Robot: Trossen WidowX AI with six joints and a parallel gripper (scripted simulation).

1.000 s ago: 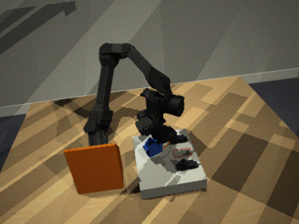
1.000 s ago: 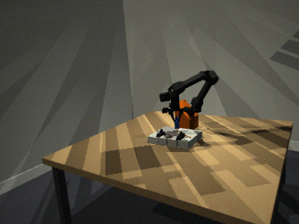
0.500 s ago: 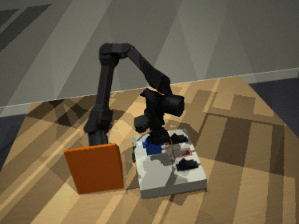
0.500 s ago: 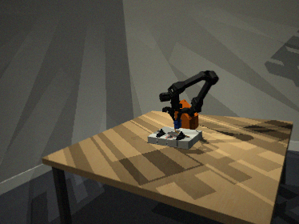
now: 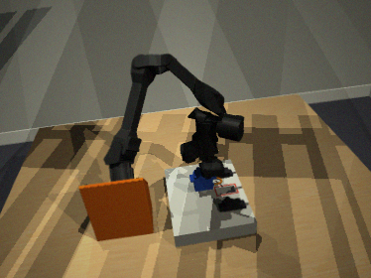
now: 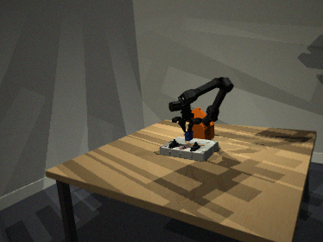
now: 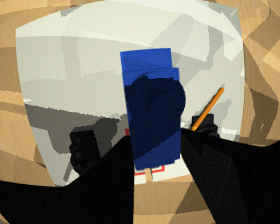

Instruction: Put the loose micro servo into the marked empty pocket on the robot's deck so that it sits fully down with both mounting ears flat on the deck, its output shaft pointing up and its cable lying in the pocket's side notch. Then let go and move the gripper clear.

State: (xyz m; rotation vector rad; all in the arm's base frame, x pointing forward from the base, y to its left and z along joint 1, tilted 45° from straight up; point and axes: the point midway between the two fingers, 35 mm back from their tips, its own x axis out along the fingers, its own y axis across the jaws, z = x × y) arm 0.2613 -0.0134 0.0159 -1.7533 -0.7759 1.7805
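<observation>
My gripper tip is 5 cm past the pale grey deck and 10 cm above it.
</observation>
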